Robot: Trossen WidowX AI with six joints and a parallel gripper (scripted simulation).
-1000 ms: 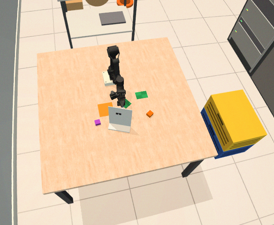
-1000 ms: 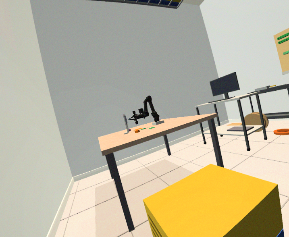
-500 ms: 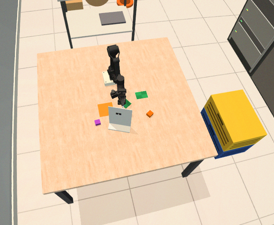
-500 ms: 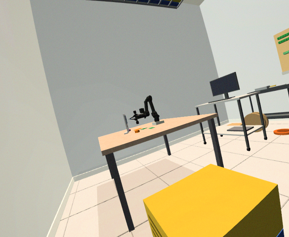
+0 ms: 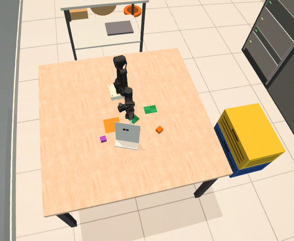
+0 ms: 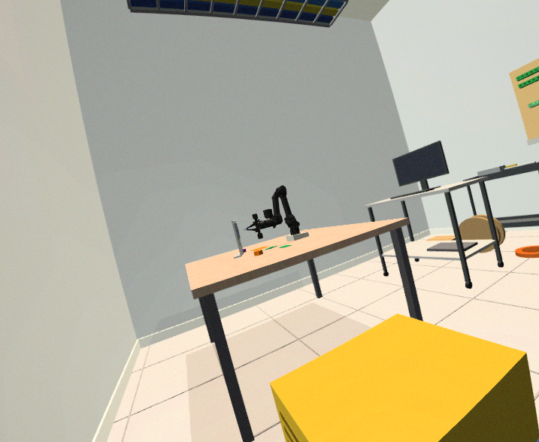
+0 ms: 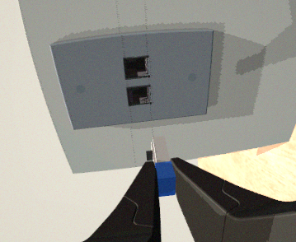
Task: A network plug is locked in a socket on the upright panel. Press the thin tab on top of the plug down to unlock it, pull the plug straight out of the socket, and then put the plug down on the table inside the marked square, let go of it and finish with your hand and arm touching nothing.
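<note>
Now: the orange square 18 cm below my gripper tip, 12 cm to the right of it and 9 cm behind it. Also, from my gripper tip: network plug (right at my gripper tip); grey upright panel (7 cm ahead, 6 cm below, 4 cm to the right).
</note>
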